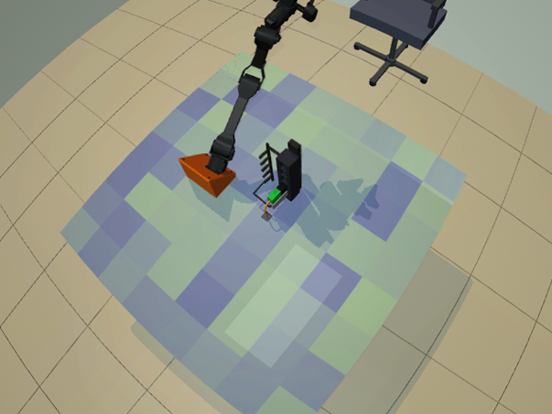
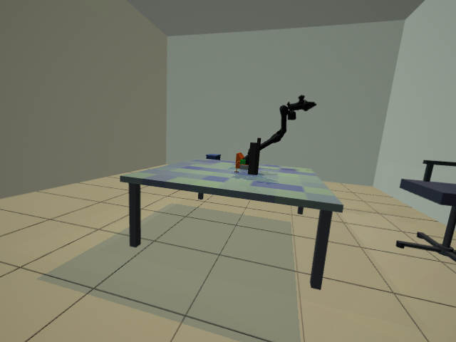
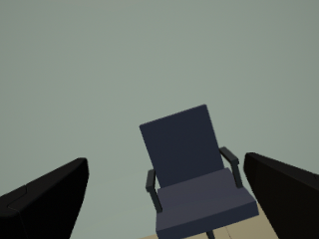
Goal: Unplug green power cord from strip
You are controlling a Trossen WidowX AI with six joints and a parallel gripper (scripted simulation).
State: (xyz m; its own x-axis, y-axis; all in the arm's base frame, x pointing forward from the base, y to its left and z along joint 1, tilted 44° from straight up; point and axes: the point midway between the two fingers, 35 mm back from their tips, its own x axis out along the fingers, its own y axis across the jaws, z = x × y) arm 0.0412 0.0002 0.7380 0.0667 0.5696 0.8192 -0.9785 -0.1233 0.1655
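The green plug lies 52 cm to the right of my gripper tip, 50 cm below it and 17 cm ahead of it.
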